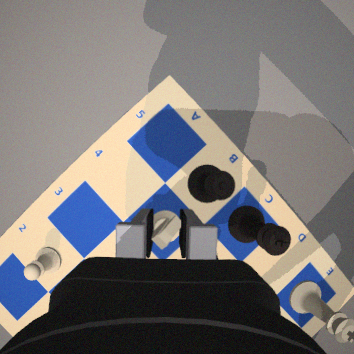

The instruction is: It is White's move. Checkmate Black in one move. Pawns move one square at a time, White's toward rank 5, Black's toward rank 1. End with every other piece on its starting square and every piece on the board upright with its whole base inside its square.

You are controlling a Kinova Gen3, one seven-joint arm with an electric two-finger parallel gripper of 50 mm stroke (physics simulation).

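Frame: origin at the arm's base, x ahead, y left, z up, level; centimetres.
Seen in the pictures: gripper, fingertip midpoint: (165,225).
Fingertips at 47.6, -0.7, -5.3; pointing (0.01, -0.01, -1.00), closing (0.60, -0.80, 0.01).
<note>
Offsets run from my fingertips to a thing's top centre, as dx, dy, dz. "spot": to the spot under its first point. Level surfaces: height alone.
The board @(spot: +7.2, +5.4, -1.0) (169,89) lies with its A5 corner at the top. My gripper (165,225) is shut on a white piece with a slotted top, seemingly the bishop @(-0.1, +0.0, +3.0) (171,230), over blue square B4; whether its base touches the board cannot be told. A black piece @(+3.7, -0.4, +4.3) (206,183) stands on B5. A taller black piece @(+3.3, -4.3, +5.4) (246,223), seemingly the king, stands on C5. The white king @(spot: +1.9, -11.0, +0.2) (305,297) stands on blue E5 at the right. A white pawn @(-7.2, +4.7, +2.2) (49,258) stands on A2 at the left. The gripper body hides the lower middle of the board.
The black pieces on B5 and C5 stand close to the right of my right finger. The grey table @(dz -1.6) (65,60) surrounds the board, with arm shadows across its upper right and over the A5 square.
</note>
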